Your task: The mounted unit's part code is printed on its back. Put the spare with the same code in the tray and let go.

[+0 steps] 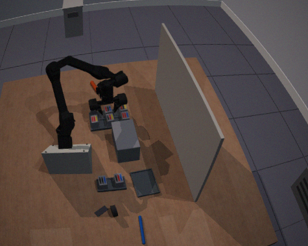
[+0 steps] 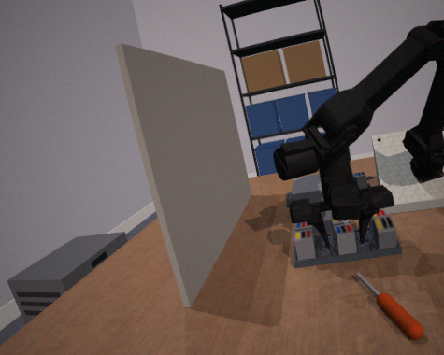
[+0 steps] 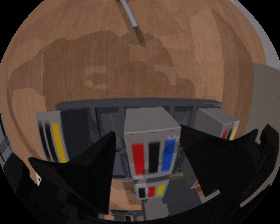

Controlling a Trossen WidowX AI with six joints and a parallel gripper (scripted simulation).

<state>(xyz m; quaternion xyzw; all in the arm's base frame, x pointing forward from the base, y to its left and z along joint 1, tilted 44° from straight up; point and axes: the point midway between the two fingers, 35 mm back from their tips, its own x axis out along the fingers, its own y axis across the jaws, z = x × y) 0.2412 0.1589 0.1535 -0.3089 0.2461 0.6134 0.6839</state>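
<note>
Right now my gripper tip is 20 mm below the grey spare. Round my gripper tip: grey mounted unit: 200 mm to the right, 50 mm ahead, 30 mm above; rack: 400 mm to the right, 60 mm behind, 10 mm below; tall grey panel: 280 mm ahead, 220 mm to the right, 210 mm above.
</note>
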